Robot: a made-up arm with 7 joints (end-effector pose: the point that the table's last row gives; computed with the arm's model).
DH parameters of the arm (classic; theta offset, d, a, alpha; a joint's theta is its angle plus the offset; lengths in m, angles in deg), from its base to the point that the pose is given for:
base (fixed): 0 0 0 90
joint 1: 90 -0.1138 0 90
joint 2: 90 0 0 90
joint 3: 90 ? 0 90
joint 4: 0 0 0 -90
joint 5: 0 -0.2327 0 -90
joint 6: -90 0 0 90
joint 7: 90 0 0 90
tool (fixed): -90 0 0 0
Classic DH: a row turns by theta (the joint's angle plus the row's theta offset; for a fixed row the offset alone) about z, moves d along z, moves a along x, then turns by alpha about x.
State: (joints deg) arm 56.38 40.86 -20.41 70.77 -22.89 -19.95 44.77
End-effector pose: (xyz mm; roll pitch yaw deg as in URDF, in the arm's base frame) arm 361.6 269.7 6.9 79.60 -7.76 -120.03
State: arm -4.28 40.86 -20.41 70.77 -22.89 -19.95 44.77
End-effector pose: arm 183.2 269.7 -311.9 19.08 -29.89 -98.31
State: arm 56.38 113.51 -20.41 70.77 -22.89 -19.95 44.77
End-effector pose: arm 64.0 444.1 204.8 80.64 30.52 -56.86
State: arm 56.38 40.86 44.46 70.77 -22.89 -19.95 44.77
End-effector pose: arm 208.8 444.0 49.5 137.62 -28.48 -110.11
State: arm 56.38 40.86 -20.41 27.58 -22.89 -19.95 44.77
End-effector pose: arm 363.9 384.0 -120.7 51.41 -27.58 -83.18
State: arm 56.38 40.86 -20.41 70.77 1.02 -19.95 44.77
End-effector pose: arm 361.6 269.7 6.9 92.21 -24.89 -135.22
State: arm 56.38 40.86 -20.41 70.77 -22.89 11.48 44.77
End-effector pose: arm 361.6 269.7 6.9 71.68 -24.01 -91.92
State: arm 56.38 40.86 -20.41 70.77 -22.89 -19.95 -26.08
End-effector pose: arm 361.6 269.7 6.9 150.45 -7.76 -120.03
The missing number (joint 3, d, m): -0.2502
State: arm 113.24 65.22 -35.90 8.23 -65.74 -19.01 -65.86
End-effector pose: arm 190.7 541.9 111.3 175.35 -2.62 -46.02
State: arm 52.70 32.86 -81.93 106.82 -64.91 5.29 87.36
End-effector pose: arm 236.3 27.8 -140.7 2.03 31.69 -158.50
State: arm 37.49 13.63 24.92 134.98 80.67 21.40 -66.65
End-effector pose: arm 159.2 201.4 37.7 -106.59 -17.27 124.62
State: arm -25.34 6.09 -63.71 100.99 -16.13 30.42 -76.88
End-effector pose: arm -5.5 -68.0 -247.9 70.27 -53.69 -58.41
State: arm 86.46 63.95 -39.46 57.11 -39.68 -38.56 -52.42
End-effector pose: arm 285.7 397.6 133.5 169.50 27.37 -100.72
